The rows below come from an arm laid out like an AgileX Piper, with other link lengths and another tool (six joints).
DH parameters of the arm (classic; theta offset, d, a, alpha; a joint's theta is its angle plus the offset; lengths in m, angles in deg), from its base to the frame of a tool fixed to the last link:
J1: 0 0.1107 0 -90
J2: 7.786 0 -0.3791 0
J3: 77.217 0 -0.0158 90
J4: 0 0.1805 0 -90
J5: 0 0 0 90
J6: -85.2 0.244 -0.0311 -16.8
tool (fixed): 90 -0.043 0 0
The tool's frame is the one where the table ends.
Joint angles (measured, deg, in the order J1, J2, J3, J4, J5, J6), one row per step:
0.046, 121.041, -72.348, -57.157, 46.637, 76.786
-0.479, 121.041, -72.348, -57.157, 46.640, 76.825
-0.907, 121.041, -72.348, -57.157, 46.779, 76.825
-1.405, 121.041, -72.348, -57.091, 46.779, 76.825
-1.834, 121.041, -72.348, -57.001, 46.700, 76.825
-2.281, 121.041, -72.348, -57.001, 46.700, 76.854
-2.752, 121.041, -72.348, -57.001, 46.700, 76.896
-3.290, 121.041, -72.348, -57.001, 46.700, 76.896
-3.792, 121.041, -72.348, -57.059, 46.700, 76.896
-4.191, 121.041, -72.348, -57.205, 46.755, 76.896
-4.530, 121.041, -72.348, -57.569, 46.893, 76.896
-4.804, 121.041, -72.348, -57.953, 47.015, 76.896
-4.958, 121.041, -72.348, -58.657, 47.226, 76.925
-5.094, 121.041, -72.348, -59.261, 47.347, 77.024
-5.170, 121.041, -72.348, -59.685, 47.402, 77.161
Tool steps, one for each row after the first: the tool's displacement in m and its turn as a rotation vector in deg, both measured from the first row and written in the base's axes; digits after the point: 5 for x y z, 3 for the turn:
-0.00102, -0.00418, 0.00002, 0.007, -0.022, -0.556
-0.00225, -0.00789, 0.00007, -0.073, 0.054, -1.069
-0.00337, -0.01175, -0.00002, -0.025, 0.054, -1.612
-0.00418, -0.01484, -0.00018, 0.085, 0.009, -2.056
-0.00516, -0.01836, -0.00016, 0.091, -0.009, -2.525
-0.00621, -0.02207, -0.00015, 0.100, -0.035, -3.028
-0.00746, -0.02628, -0.00015, 0.100, -0.036, -3.566
-0.00859, -0.03026, -0.00007, 0.058, -0.035, -4.028
-0.00954, -0.03365, 0.00015, -0.079, 0.000, -4.359
-0.01033, -0.03701, 0.00072, -0.419, 0.087, -4.531
-0.01090, -0.03984, 0.00131, -0.765, 0.167, -4.614
-0.01101, -0.04232, 0.00240, -1.387, 0.287, -4.433
-0.01093, -0.04436, 0.00336, -1.873, 0.309, -4.301
-0.01072, -0.04560, 0.00405, -2.183, 0.265, -4.221

